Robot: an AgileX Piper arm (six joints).
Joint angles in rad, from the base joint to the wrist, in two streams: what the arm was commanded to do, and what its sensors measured. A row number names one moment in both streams.
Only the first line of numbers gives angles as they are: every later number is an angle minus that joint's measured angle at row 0.
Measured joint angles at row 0: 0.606 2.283 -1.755 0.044 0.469 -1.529
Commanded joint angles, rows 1 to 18: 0.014 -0.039 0.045 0.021 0.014 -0.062; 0.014 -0.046 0.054 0.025 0.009 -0.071; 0.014 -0.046 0.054 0.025 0.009 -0.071; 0.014 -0.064 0.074 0.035 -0.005 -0.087; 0.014 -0.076 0.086 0.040 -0.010 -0.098; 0.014 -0.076 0.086 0.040 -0.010 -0.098; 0.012 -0.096 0.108 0.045 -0.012 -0.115; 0.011 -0.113 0.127 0.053 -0.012 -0.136; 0.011 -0.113 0.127 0.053 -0.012 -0.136; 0.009 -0.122 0.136 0.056 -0.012 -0.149; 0.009 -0.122 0.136 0.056 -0.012 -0.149; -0.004 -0.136 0.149 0.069 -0.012 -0.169; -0.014 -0.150 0.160 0.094 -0.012 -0.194; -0.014 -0.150 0.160 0.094 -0.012 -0.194; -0.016 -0.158 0.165 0.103 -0.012 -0.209; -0.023 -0.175 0.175 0.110 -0.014 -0.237; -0.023 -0.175 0.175 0.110 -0.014 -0.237; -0.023 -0.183 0.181 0.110 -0.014 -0.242
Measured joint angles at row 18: -0.014 -0.144 0.170 0.095 0.003 -0.199
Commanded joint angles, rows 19 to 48: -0.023 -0.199 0.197 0.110 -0.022 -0.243; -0.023 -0.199 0.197 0.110 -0.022 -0.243; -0.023 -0.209 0.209 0.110 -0.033 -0.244; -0.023 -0.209 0.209 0.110 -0.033 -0.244; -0.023 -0.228 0.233 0.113 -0.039 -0.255; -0.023 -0.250 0.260 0.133 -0.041 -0.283; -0.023 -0.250 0.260 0.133 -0.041 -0.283; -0.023 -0.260 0.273 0.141 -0.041 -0.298; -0.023 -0.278 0.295 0.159 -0.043 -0.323; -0.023 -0.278 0.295 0.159 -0.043 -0.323; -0.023 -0.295 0.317 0.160 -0.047 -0.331; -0.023 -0.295 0.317 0.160 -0.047 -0.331; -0.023 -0.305 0.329 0.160 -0.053 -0.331; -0.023 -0.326 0.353 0.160 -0.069 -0.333; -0.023 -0.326 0.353 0.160 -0.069 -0.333; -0.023 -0.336 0.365 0.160 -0.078 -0.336; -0.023 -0.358 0.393 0.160 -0.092 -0.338; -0.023 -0.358 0.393 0.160 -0.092 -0.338; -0.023 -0.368 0.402 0.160 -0.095 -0.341; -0.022 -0.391 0.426 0.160 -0.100 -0.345; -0.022 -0.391 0.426 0.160 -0.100 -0.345; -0.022 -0.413 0.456 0.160 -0.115 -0.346; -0.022 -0.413 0.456 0.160 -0.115 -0.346; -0.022 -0.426 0.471 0.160 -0.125 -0.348; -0.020 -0.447 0.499 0.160 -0.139 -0.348; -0.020 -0.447 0.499 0.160 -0.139 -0.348; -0.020 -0.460 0.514 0.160 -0.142 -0.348; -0.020 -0.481 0.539 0.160 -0.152 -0.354; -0.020 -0.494 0.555 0.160 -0.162 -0.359; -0.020 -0.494 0.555 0.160 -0.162 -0.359
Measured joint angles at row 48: -0.017 -0.439 0.531 0.158 -0.074 -0.353
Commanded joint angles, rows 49 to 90: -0.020 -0.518 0.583 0.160 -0.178 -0.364; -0.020 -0.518 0.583 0.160 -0.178 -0.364; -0.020 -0.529 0.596 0.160 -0.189 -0.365; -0.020 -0.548 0.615 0.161 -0.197 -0.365; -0.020 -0.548 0.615 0.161 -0.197 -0.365; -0.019 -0.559 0.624 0.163 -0.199 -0.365; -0.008 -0.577 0.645 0.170 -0.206 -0.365; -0.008 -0.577 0.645 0.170 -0.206 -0.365; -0.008 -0.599 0.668 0.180 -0.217 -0.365; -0.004 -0.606 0.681 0.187 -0.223 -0.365; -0.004 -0.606 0.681 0.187 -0.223 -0.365; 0.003 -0.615 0.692 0.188 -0.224 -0.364; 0.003 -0.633 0.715 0.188 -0.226 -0.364; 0.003 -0.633 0.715 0.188 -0.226 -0.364; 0.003 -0.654 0.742 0.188 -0.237 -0.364; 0.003 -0.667 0.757 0.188 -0.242 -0.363; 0.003 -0.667 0.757 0.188 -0.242 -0.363; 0.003 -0.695 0.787 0.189 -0.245 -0.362; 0.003 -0.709 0.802 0.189 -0.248 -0.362; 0.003 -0.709 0.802 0.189 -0.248 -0.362; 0.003 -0.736 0.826 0.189 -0.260 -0.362; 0.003 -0.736 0.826 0.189 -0.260 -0.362; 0.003 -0.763 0.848 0.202 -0.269 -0.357; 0.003 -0.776 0.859 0.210 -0.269 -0.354; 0.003 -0.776 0.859 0.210 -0.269 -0.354; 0.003 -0.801 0.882 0.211 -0.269 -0.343; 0.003 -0.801 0.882 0.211 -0.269 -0.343; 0.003 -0.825 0.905 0.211 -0.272 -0.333; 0.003 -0.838 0.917 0.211 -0.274 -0.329; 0.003 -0.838 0.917 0.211 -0.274 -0.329; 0.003 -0.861 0.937 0.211 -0.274 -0.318; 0.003 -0.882 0.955 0.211 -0.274 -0.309; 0.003 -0.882 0.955 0.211 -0.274 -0.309; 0.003 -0.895 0.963 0.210 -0.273 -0.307; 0.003 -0.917 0.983 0.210 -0.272 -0.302; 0.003 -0.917 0.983 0.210 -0.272 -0.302; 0.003 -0.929 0.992 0.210 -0.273 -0.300; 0.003 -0.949 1.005 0.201 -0.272 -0.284; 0.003 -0.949 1.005 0.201 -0.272 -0.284; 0.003 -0.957 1.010 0.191 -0.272 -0.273; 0.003 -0.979 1.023 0.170 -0.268 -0.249; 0.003 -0.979 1.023 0.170 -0.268 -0.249
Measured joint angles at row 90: 0.000 -0.934 1.018 0.187 -0.207 -0.286
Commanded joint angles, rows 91 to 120: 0.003 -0.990 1.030 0.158 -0.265 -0.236; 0.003 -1.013 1.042 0.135 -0.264 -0.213; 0.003 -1.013 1.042 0.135 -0.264 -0.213; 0.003 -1.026 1.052 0.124 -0.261 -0.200; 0.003 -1.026 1.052 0.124 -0.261 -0.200; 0.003 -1.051 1.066 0.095 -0.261 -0.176; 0.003 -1.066 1.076 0.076 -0.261 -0.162; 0.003 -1.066 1.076 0.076 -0.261 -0.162; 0.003 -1.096 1.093 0.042 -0.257 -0.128; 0.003 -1.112 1.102 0.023 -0.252 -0.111; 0.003 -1.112 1.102 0.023 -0.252 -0.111; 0.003 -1.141 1.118 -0.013 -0.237 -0.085; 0.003 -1.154 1.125 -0.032 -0.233 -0.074; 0.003 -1.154 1.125 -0.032 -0.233 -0.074; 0.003 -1.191 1.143 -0.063 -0.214 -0.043; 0.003 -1.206 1.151 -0.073 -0.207 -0.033; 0.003 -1.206 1.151 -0.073 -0.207 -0.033; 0.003 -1.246 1.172 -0.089 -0.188 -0.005; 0.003 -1.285 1.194 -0.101 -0.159 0.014; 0.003 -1.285 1.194 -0.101 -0.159 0.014; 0.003 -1.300 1.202 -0.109 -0.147 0.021; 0.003 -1.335 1.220 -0.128 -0.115 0.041; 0.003 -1.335 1.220 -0.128 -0.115 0.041; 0.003 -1.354 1.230 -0.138 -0.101 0.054; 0.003 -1.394 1.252 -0.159 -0.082 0.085; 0.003 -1.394 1.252 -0.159 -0.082 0.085; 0.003 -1.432 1.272 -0.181 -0.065 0.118; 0.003 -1.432 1.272 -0.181 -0.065 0.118; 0.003 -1.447 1.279 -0.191 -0.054 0.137; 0.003 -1.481 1.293 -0.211 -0.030 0.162
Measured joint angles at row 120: 0.003 -1.423 1.286 -0.169 0.001 0.112
